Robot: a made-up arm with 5 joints. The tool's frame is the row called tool. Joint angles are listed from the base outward. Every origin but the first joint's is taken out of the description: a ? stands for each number. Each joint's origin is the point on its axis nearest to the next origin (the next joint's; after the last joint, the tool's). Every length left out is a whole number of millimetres.
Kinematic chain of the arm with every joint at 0, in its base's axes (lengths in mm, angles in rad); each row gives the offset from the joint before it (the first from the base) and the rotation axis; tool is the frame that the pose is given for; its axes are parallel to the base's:
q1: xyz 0 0 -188 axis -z
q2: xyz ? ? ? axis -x
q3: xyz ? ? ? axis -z
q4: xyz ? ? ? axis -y
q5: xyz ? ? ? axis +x
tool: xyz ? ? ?
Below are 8 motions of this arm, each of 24 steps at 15 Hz.
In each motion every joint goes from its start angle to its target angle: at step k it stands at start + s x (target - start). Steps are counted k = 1, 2, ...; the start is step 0. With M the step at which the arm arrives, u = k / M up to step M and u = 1 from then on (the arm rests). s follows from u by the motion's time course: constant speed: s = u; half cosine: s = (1 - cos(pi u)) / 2; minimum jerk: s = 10 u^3 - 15 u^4 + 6 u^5.
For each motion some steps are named. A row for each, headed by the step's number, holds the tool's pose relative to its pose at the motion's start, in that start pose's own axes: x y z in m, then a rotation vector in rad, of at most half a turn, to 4 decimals.
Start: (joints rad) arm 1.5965 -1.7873 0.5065 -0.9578 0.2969
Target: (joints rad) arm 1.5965 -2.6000 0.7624 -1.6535 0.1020
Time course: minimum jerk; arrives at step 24
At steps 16, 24:
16: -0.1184 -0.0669 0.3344 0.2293 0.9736 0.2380
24: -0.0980 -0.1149 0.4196 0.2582 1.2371 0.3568

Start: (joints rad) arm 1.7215 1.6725 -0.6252 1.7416 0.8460
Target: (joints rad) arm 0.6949 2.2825 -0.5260 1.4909 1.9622
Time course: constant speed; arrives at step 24
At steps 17, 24:
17: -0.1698 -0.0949 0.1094 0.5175 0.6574 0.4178
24: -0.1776 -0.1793 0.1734 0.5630 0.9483 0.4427

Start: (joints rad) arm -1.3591 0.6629 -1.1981 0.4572 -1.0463
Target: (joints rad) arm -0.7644 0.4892 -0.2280 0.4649 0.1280
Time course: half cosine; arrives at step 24
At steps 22, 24:
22: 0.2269 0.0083 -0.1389 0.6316 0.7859 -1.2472
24: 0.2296 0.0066 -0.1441 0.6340 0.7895 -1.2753

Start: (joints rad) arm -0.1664 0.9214 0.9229 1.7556 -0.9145
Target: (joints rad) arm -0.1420 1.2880 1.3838 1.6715 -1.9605
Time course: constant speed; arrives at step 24
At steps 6, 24:
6: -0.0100 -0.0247 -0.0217 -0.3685 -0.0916 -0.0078
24: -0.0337 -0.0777 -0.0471 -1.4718 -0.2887 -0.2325

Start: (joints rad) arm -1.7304 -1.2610 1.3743 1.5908 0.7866
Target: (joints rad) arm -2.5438 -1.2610 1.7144 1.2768 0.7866
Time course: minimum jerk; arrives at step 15
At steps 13, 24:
13: -0.0667 -0.1173 0.1742 -0.1755 0.7496 0.3023
24: -0.0659 -0.1200 0.1774 -0.1806 0.7618 0.3102

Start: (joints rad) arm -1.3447 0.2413 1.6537 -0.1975 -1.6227
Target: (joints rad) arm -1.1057 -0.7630 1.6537 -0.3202 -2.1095
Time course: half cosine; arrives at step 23
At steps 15, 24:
15: 0.0801 -0.2239 0.0509 -0.3289 -0.0093 0.8440
24: 0.1548 -0.2784 0.0595 -0.3877 -0.0977 1.1528

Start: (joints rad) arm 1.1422 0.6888 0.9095 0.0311 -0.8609
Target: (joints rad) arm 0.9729 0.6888 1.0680 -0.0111 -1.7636
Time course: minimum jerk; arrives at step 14
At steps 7, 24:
7: -0.0067 -0.0370 -0.0009 -0.4079 0.0084 -0.0160
24: -0.0132 -0.0697 0.0075 -0.8131 0.0239 -0.0243

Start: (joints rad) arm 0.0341 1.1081 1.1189 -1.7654 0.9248
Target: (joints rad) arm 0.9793 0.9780 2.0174 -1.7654 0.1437
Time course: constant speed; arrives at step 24
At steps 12, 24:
12: 0.0341 0.2263 0.0350 0.3438 -0.0548 -0.2950
24: 0.1224 0.3689 0.1461 0.7060 -0.1809 -0.5454

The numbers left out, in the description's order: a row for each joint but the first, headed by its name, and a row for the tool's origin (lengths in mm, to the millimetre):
q2: -47 59 0
q3: 0 163 68
q4: 43 143 0
q5: -152 0 -80
tool: 0 -2 -67

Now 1 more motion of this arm.
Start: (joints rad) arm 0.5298 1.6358 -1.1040 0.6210 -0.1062
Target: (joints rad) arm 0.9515 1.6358 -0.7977 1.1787 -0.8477
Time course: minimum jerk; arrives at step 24
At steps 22, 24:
22: 0.1091 -0.0484 -0.0283 -0.7205 -0.0699 -0.5399
24: 0.1095 -0.0488 -0.0284 -0.7247 -0.0690 -0.5426

